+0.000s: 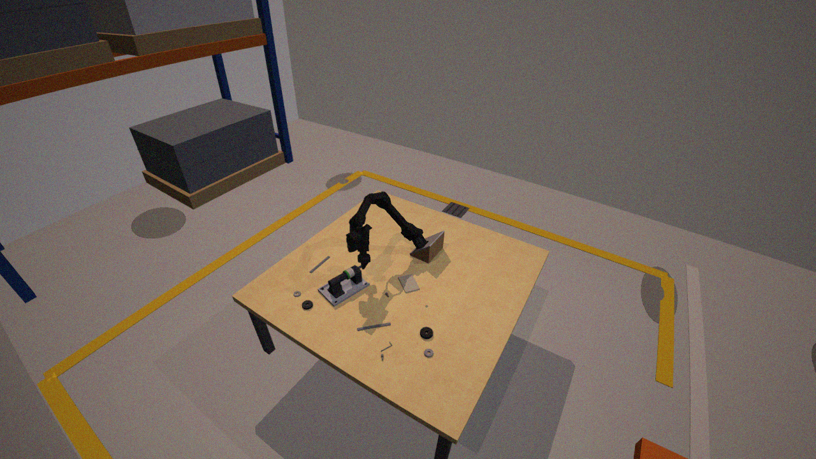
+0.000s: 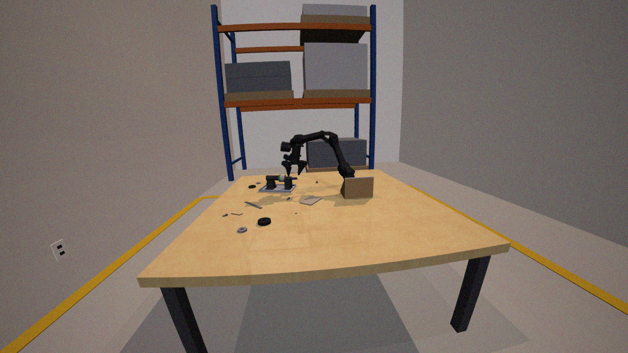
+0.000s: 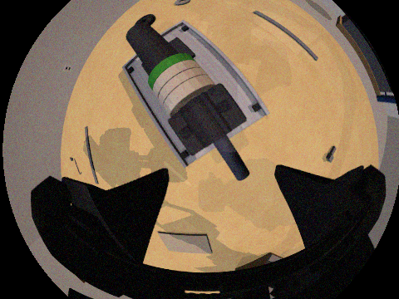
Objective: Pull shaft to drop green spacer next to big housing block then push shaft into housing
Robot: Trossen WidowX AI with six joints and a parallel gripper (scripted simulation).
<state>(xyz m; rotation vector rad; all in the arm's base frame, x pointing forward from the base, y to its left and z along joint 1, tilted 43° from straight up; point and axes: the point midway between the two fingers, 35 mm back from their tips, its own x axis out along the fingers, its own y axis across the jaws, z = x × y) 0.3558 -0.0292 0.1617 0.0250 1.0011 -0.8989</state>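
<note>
Right now my gripper tip is 7 cm short of the shaft, 2 cm to the left of it and 2 cm above it. Round my gripper tip: grey plate 22 cm to the left, 12 cm behind, 10 cm below; then black disc 48 cm to the left, 9 cm below, 9 cm ahead; then hex key 39 cm to the left, 25 cm ahead, 10 cm below.
</note>
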